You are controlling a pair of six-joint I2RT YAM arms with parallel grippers.
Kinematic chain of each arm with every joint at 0, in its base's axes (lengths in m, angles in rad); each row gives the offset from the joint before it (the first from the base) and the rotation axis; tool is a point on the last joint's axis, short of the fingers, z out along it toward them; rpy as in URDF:
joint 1: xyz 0 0 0.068 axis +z
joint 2: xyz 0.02 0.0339 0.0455 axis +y
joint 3: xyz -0.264 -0.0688 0 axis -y
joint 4: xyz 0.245 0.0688 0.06 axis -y
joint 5: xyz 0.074 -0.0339 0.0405 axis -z
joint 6: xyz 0.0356 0 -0.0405 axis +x
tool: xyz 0 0 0 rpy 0 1.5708 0
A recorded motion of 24 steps. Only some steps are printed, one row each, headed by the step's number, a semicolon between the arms.
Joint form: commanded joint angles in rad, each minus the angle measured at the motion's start. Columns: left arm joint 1, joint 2, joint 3, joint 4, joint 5, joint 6; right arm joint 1, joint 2, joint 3, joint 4, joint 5, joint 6.
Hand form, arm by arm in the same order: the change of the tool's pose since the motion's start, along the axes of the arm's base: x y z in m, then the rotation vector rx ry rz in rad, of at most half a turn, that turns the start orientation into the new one. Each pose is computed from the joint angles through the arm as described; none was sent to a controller.
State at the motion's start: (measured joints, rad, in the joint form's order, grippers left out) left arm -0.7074 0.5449 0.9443 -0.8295 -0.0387 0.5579; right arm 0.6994 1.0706 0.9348 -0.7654 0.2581 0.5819
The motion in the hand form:
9: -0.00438 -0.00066 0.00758 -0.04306 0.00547 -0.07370; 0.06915 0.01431 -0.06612 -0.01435 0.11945 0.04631
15: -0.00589 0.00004 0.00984 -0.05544 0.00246 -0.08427; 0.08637 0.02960 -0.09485 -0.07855 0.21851 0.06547
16: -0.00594 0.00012 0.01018 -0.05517 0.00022 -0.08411; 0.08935 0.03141 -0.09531 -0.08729 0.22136 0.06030
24: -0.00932 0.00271 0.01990 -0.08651 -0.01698 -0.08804; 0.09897 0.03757 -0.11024 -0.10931 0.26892 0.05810
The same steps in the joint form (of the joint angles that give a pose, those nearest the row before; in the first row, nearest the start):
9: -0.0070 0.0000 0.0259 -0.0019 0.0756 -0.0060; -0.1418 0.3169 -0.0340 0.2668 -0.1580 -0.1194
15: -0.0072 -0.0034 0.0324 -0.0014 0.0881 -0.0090; -0.1292 0.4770 0.0153 0.2611 -0.1604 -0.1293
16: -0.0073 -0.0034 0.0334 -0.0009 0.0872 -0.0076; -0.1285 0.4932 0.0306 0.2548 -0.1524 -0.1278
24: -0.0066 -0.0046 0.0660 -0.0010 0.0961 -0.0189; -0.1290 0.5742 0.0613 0.2526 -0.1568 -0.1245

